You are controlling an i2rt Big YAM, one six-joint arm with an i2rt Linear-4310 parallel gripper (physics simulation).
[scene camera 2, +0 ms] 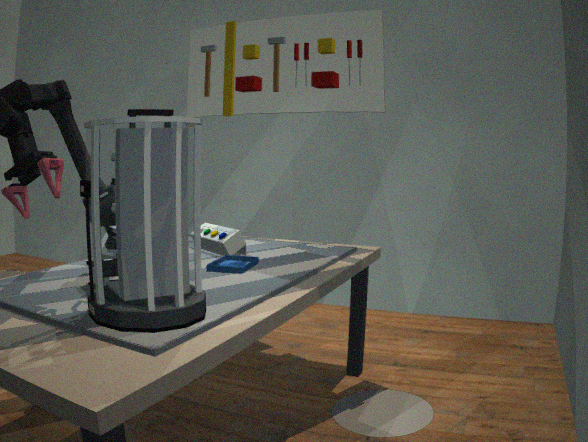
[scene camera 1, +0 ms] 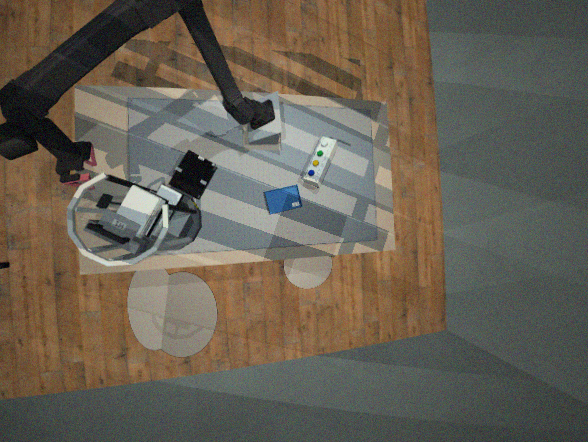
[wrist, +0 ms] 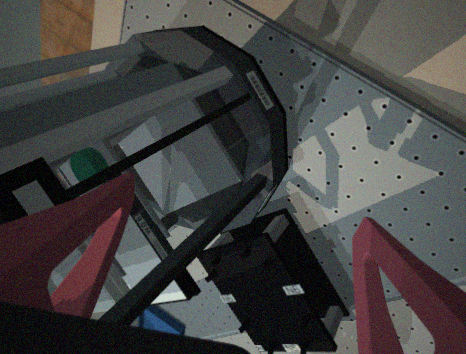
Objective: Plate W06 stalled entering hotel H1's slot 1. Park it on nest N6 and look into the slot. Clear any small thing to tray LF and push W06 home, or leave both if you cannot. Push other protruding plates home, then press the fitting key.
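Frame: origin at the arm's base, x right, y up, z back, level; centimetres.
Where they show: gripper, fingertip midpoint: (scene camera 2: 42, 208) (scene camera 1: 93, 177) (wrist: 247, 206); arm's base, link origin: (scene camera 1: 262, 115).
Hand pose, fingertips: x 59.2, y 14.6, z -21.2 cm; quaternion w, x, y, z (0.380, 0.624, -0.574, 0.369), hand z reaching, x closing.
Observation:
Each offset is from my fingertips to the top centre of the thing. Level surfaces: height alone.
Hotel H1 @[dx -13.4, dy +18.4, dz -16.0 cm] (scene camera 1: 71, 215) (scene camera 2: 148, 215) (wrist: 281, 135) is a round upright cage on a dark base. A pale plate (scene camera 1: 169, 195) (wrist: 155, 280) protrudes from its side toward the black nest block @[dx -26.7, dy -14.7, dz +0.8 cm] (scene camera 1: 192, 172) (wrist: 265, 295); its label is too blurred to read surely. A green rounded thing @[dx -11.3, dy -5.6, dz -16.7 cm] (wrist: 89, 164) shows within the hotel frame in the wrist view; its support is unclear. My gripper (scene camera 1: 92, 171) (scene camera 2: 43, 207) (wrist: 247, 206) is open and empty, high beside the hotel. The blue tray @[dx -63.1, dy -20.6, dz -15.1 cm] (scene camera 1: 282, 199) (scene camera 2: 232, 264) (wrist: 160, 320) and key panel @[dx -82.8, dy -13.9, dz -0.9 cm] (scene camera 1: 326, 160) (scene camera 2: 222, 243) stand apart.
The hotel's posts and top ring are obstacles close to my fingers. A grey box (scene camera 1: 272, 139) stands under the arm's far end, near the back table edge. The perforated mat @[dy -22.3 cm] (scene camera 1: 235, 225) (wrist: 360, 195) lies on the table @[dy -23.6 cm] (scene camera 2: 55, 375).

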